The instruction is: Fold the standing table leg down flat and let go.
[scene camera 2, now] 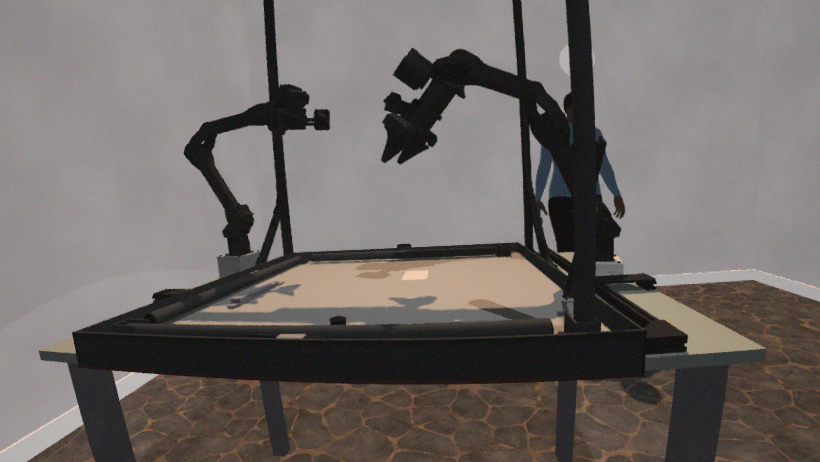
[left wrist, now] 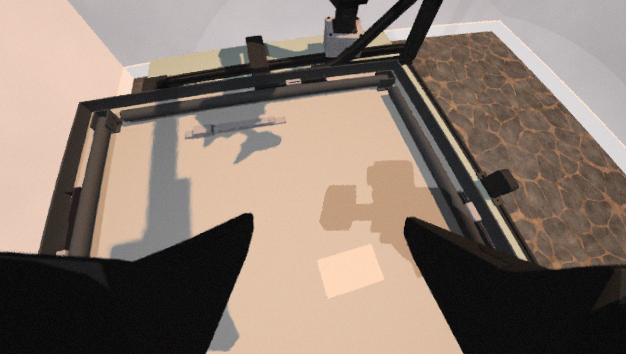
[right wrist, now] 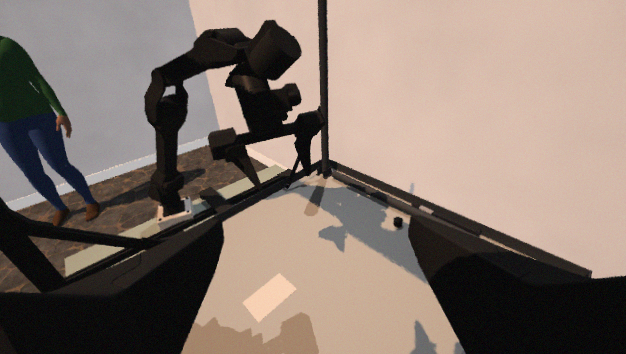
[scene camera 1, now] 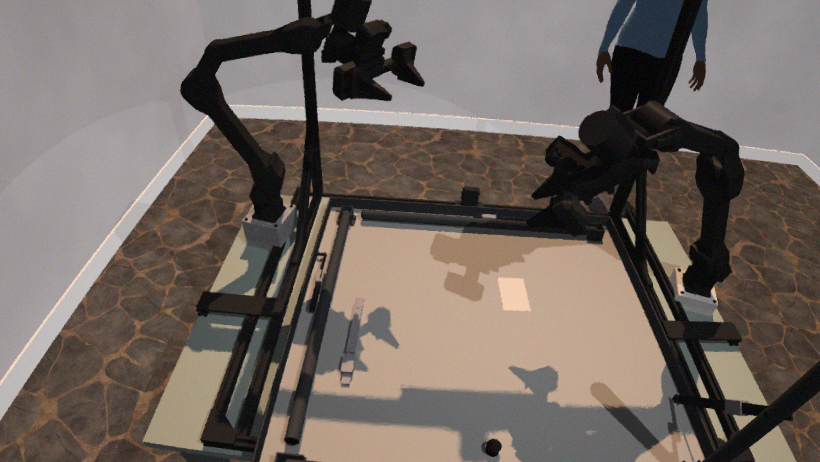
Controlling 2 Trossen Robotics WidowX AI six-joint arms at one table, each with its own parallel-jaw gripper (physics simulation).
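Places are measured from the left arm's base along level axes (x ahead, y left, z up), in centimetres.
Pixels of known places: left gripper, fingertip midpoint: (scene camera 2: 391, 162) (left wrist: 329, 223) (right wrist: 285, 182) (scene camera 1: 530, 210); right gripper, fingertip midpoint: (scene camera 2: 313, 120) (right wrist: 317, 227) (scene camera 1: 407, 91); left arm's base, link origin: (scene camera 2: 599, 259) (right wrist: 174, 208) (scene camera 1: 696, 285); right arm's base, link origin: (scene camera 2: 239, 253) (left wrist: 344, 26) (scene camera 1: 269, 212).
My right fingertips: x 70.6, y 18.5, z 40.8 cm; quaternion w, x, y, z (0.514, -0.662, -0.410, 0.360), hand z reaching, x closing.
Note:
For each thing: its top centre in the pictures, then the offset to it from my right fingertips. "*": a spot on its surface instead.
- upturned table's frame, surface spot: (scene camera 2: 367, 360) * dx -40.4, dy +45.9, dz -39.6 cm
- grey metal bar, top centre: (scene camera 1: 353, 333) (left wrist: 235, 122) (scene camera 2: 258, 286) dx +0.3, dy +24.6, dz -39.3 cm
- black knob, top centre: (scene camera 2: 337, 316) (scene camera 1: 494, 444) (right wrist: 398, 218) dx -30.5, dy +37.6, dz -38.3 cm
The standing table leg (scene camera 1: 774, 409) (scene camera 2: 582, 172) (right wrist: 324, 85) is a thick black tube upright in the front right corner of the upturned table's frame (scene camera 2: 367, 360). It does not show in the left wrist view. Other black tube legs lie flat inside the frame: one at the left (scene camera 1: 320, 321), one at the back (scene camera 1: 424, 219), one at the front (scene camera 2: 447, 328). My left gripper (scene camera 1: 531, 208) (scene camera 2: 391, 161) (left wrist: 329, 223) (right wrist: 285, 182) is open and empty, high above the panel and apart from the leg. My right gripper (scene camera 1: 406, 91) (right wrist: 317, 227) is open and empty, high at the left, farther from the leg.
A grey metal bar (scene camera 1: 352, 332) (left wrist: 240, 125) lies on the panel near the left tube. A black knob (scene camera 1: 492, 447) (right wrist: 398, 222) sits near the front edge. Thinner braced posts rise at back left (scene camera 1: 310, 132) and back right (scene camera 2: 522, 114). A person (scene camera 1: 648, 34) stands behind.

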